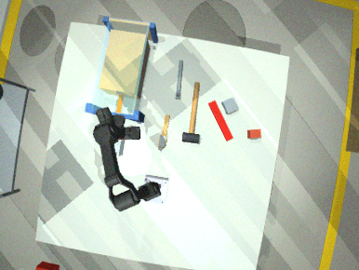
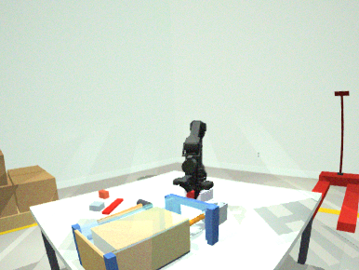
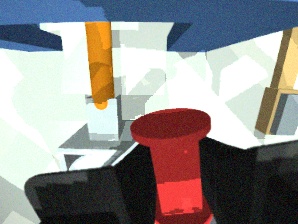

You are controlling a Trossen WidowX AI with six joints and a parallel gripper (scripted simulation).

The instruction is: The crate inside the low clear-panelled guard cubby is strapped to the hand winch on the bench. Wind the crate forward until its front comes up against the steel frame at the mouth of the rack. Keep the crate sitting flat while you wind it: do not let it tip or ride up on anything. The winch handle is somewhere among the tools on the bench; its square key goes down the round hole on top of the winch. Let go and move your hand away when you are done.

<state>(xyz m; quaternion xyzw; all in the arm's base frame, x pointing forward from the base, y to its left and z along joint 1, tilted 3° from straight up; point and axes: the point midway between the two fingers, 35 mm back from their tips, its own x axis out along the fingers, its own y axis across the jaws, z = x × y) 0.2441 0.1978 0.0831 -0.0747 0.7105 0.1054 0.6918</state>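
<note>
Now: gripper tip 30 mm past the winch handle, 20 mm to the right of it and 10 mm above it. The rest, counted from my gripper tip: winch: 100 mm behind, 80 mm below, 50 mm to the left; red grip: 20 mm above; blue frame: 80 mm ahead, 70 mm to the left, 10 mm below.
</note>
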